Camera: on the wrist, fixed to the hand. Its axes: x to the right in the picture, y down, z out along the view.
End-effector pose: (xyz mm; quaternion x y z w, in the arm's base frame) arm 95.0 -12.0 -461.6 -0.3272 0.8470 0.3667 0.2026
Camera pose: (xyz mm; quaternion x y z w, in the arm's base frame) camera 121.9 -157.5 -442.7 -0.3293 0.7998 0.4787 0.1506
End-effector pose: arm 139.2 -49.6 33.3 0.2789 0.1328 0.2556 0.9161
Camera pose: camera 150.9 -41.6 -115.2 0.1614 0.0904 0.2926 0.9382
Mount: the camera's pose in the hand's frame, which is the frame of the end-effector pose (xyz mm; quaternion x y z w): 29.1 -84.9 -119.2 -0.1296 -0.0014 0.0245 0.9913
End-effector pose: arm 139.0 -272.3 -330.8 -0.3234 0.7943 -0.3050 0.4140
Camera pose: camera 46.2 -320.1 -224.2 -0.3552 0.8343 -0.1888 0.3771
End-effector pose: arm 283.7 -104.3 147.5 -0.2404 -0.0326 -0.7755 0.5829
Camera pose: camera 159.7 -142.6 73.8 -0.3157 0.0733 -0.7583 0.5656
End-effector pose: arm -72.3 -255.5 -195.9 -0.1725 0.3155 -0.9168 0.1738
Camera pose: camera -166.5 -143.3 -224.1 -0.1871 0.4355 -0.8634 0.1728
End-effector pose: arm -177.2 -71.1 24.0 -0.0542 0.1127 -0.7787 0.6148
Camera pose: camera -291.0 -67.8 -72.5 -0.1317 0.2131 -0.7422 0.6216
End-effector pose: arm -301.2 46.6 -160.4 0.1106 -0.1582 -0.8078 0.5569
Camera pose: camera -342.7 31.6 -302.9 0.0325 -0.0556 -0.8078 0.5860
